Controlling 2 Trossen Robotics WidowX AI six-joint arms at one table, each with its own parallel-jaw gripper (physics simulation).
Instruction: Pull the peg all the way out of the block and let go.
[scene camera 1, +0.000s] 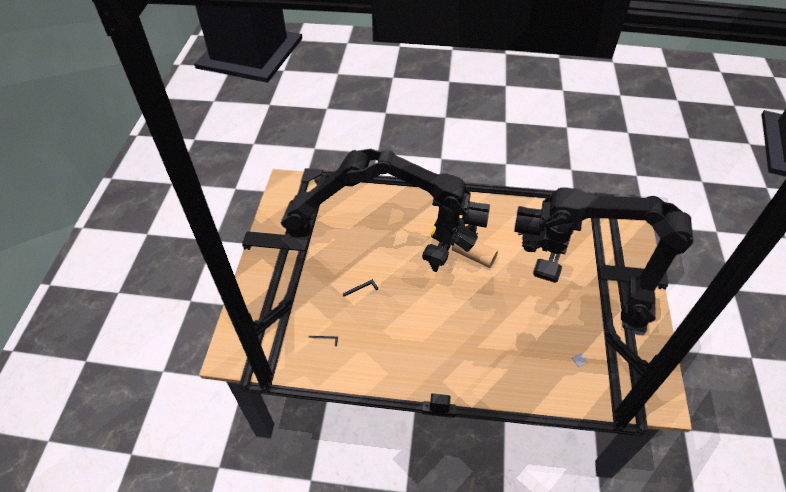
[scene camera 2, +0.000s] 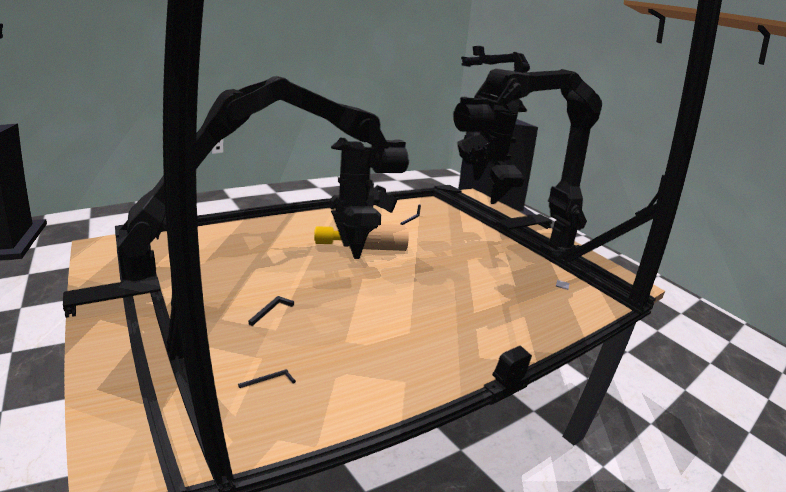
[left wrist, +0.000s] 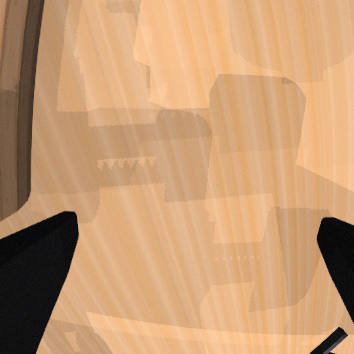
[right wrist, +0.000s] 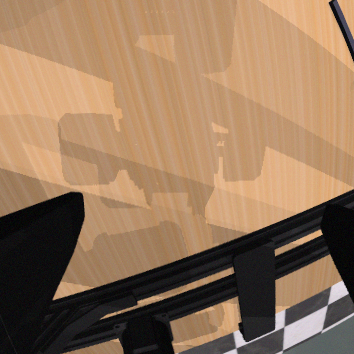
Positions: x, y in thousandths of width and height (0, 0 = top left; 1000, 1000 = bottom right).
Note:
My right gripper (scene camera 2: 616, 389) is open and holds nothing. Also in view: a wooden block (left wrist: 78, 78). Further things: my left gripper (scene camera 2: 447, 513).
My left gripper also shows in scene camera 1 (scene camera 1: 560, 532) and in the left wrist view (left wrist: 572, 643). My right gripper is seen too in scene camera 1 (scene camera 1: 704, 527) and in the right wrist view (right wrist: 586, 597). The right wrist view does not show the wooden block: it is out of frame.

